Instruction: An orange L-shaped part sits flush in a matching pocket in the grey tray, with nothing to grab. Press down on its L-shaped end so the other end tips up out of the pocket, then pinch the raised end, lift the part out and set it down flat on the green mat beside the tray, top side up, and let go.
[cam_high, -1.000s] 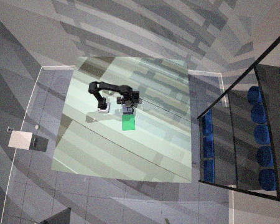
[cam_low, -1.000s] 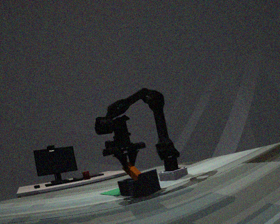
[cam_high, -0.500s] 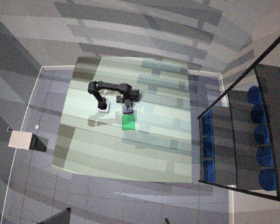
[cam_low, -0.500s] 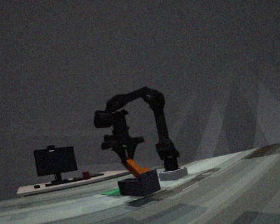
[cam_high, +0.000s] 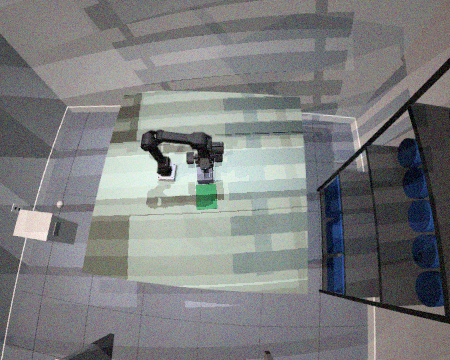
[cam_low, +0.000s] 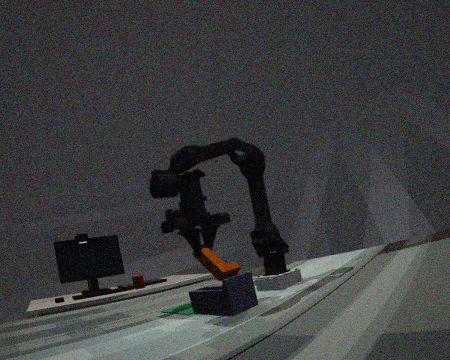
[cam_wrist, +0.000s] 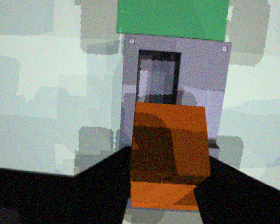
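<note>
Now: gripper tip 17 cm above the green mat and 14 cm to the left of it. Also, from my gripper tip: orange L-shaped part: 3 cm to the left, 3 cm below, 2 cm behind.
</note>
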